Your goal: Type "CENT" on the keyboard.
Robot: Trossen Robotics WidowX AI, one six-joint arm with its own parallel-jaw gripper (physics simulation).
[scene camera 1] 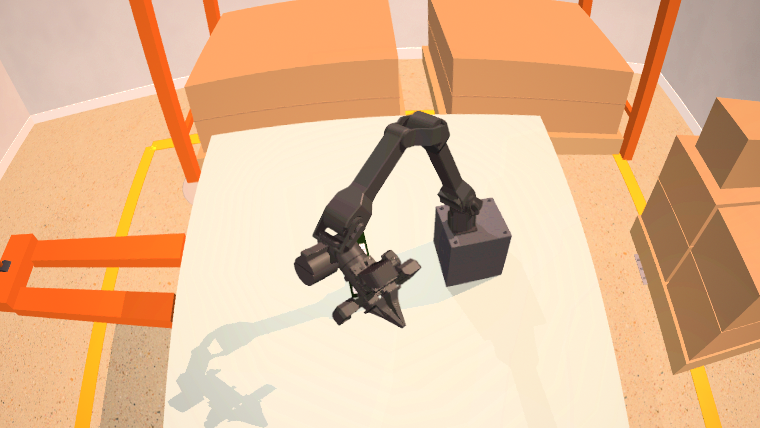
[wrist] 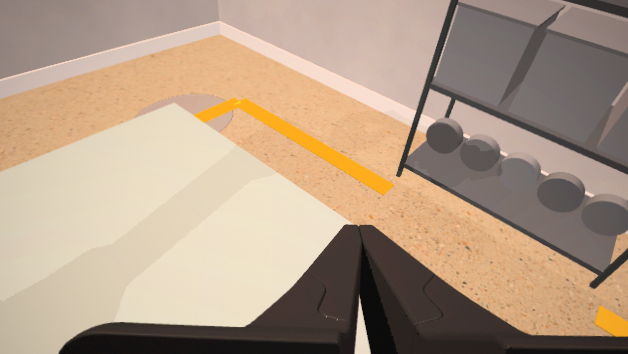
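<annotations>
You can see my gripper in scene camera 1, and the wrist view shows it too. On my gripper, (scene camera 1: 387, 307) and (wrist: 430, 318) are the same spot.
</annotations>
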